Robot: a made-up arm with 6 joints.
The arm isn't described. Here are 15 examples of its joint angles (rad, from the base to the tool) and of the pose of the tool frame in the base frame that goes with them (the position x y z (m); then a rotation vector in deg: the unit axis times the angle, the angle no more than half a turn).
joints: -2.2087 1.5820 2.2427 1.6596 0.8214 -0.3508
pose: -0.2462 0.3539 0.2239 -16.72 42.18 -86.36
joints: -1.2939 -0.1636 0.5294 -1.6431 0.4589 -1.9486
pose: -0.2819 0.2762 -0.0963 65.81 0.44 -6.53
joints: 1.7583 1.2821 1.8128 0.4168 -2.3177 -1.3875
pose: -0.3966 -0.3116 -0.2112 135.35 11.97 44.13
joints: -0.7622 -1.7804 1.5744 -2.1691 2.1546 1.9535
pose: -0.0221 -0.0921 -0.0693 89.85 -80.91 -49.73
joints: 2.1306 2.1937 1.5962 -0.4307 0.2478 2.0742
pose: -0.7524 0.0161 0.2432 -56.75 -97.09 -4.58
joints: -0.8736 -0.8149 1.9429 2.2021 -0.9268 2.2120
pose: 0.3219 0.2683 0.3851 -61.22 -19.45 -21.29
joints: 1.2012 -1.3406 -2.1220 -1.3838 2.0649 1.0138
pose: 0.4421 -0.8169 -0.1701 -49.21 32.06 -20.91
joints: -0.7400 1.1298 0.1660 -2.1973 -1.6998 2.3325
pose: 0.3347 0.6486 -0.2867 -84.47 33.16 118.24
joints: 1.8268 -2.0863 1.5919 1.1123 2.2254 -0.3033
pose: -0.0583 -0.3935 0.1116 -54.72 85.35 89.12
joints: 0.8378 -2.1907 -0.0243 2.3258 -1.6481 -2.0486
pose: 0.2543 -0.8507 -0.0309 45.83 -101.94 29.93
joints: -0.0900 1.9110 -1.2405 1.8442 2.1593 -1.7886
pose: 0.4878 -0.1133 0.2322 30.98 -5.13 -22.64
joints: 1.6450 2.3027 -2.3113 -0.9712 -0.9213 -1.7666
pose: -0.2599 -0.6480 0.7166 -103.84 -41.73 112.29
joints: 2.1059 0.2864 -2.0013 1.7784 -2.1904 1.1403
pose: -0.5467 -0.2341 -0.0278 149.95 36.21 -18.32
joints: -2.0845 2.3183 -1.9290 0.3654 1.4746 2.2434
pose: 0.1206 0.5450 0.3080 97.98 8.56 74.22
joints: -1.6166 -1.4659 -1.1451 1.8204 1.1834 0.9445
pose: 0.3291 0.6823 0.0788 -74.87 39.70 -7.71
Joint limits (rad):
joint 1: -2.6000..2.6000
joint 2: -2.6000..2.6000
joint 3: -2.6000..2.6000
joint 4: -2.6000..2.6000
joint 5: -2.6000..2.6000
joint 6: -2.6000..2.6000
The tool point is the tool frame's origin. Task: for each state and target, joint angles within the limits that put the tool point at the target. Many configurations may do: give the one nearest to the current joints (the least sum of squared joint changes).
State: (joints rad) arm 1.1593 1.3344 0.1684 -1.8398 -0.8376 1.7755
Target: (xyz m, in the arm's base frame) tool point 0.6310 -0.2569 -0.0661
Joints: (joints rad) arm 0.9865 0.5165 0.5241 -2.2538 -1.2400 1.8130
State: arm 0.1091 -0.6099 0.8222 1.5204 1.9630 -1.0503
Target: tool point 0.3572 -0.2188 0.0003
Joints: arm 0.4718 -0.9664 1.1352 1.2767 2.0290 -0.3381
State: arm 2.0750 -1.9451 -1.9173 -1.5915 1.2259 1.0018
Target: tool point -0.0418 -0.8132 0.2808
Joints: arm 1.9937 -2.3560 -1.8577 -1.0153 1.2122 0.9238
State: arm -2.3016 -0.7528 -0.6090 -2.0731 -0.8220 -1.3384
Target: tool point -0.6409 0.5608 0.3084
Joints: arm -1.9710 -0.8319 -0.2062 -2.1255 -0.6605 -1.2533
